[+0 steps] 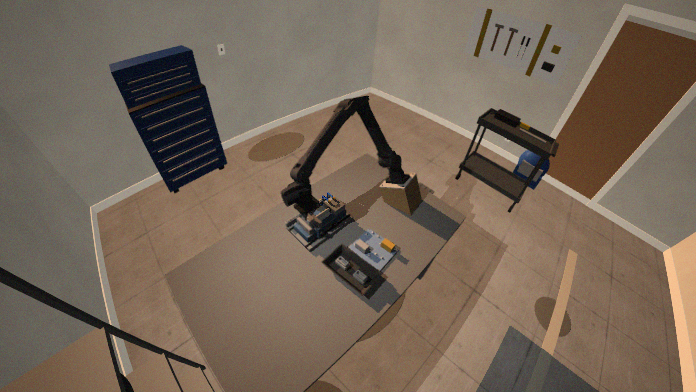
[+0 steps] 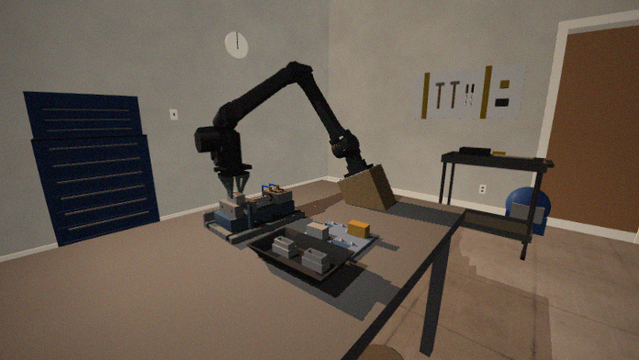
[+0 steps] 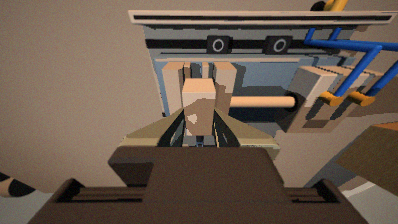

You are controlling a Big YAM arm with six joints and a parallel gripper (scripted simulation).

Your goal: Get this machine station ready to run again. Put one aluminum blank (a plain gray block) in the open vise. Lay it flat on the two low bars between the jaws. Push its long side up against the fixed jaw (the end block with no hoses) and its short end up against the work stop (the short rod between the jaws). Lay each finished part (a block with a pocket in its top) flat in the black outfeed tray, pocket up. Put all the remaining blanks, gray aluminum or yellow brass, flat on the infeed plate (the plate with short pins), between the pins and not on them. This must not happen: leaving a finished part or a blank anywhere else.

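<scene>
The vise lies 8 cm below my hand, 7 cm behind it and 2 cm to the left of it. Round my hand: yellow brass blank 36 cm to the left, 17 cm behind, 9 cm below.
</scene>
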